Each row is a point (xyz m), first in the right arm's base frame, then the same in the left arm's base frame.
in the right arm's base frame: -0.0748 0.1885 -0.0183
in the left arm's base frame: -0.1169 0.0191 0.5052
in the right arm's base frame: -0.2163 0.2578 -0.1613
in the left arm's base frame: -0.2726 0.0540 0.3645
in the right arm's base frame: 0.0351 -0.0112 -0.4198
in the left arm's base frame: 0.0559 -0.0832 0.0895
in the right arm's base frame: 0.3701 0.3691 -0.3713
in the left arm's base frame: 0.2437 0.3781 0.1950
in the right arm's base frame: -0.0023 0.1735 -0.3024
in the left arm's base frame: -0.0419 0.0631 0.2248
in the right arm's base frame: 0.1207 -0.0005 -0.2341
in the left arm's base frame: 0.1319 -0.0670 0.2789
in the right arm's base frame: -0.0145 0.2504 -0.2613
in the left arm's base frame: -0.0794 0.1261 0.2736
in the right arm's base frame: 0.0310 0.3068 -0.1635
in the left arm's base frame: -0.0560 0.1823 0.3790
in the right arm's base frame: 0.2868 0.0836 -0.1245
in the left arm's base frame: 0.2596 0.0538 0.4046
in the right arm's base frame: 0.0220 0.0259 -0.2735
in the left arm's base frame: 0.0303 -0.0703 0.2382
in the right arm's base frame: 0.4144 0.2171 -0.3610
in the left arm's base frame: 0.3363 0.2494 0.1903
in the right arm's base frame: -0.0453 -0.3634 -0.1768
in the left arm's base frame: 0.0968 -0.4685 0.2880
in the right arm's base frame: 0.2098 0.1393 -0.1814
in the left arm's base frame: 0.1687 0.0871 0.3508
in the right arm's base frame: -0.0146 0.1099 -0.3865
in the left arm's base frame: -0.0317 0.0096 0.1337
